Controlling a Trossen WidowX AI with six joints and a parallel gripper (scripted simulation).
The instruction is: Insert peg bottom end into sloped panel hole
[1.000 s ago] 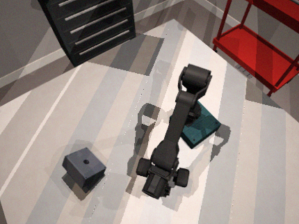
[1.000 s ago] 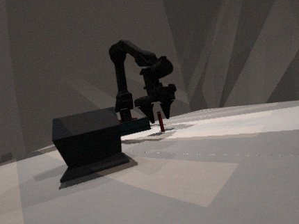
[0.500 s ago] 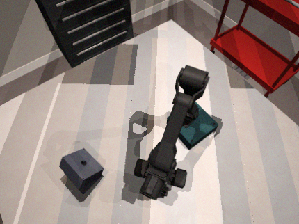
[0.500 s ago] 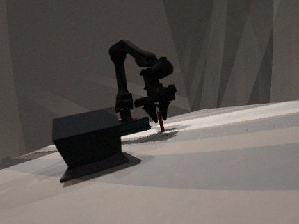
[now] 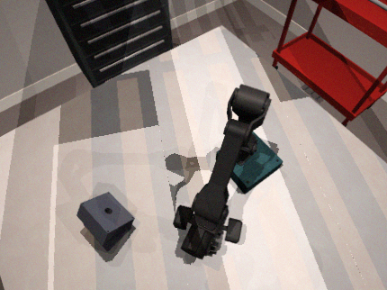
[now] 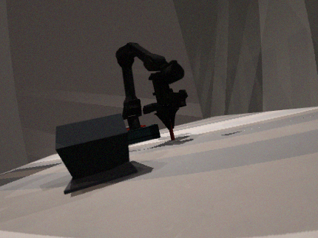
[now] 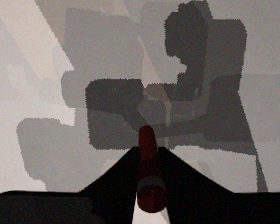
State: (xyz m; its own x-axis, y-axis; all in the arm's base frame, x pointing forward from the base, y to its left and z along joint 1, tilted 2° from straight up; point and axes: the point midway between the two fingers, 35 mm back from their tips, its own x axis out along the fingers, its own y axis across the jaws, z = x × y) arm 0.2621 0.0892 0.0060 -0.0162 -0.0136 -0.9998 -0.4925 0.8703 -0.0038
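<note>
The grey sloped panel lies 19 cm ahead of my gripper tip, 25 cm to the right of it and 2 cm above it. Round my gripper tip: red peg 2 cm above.
</note>
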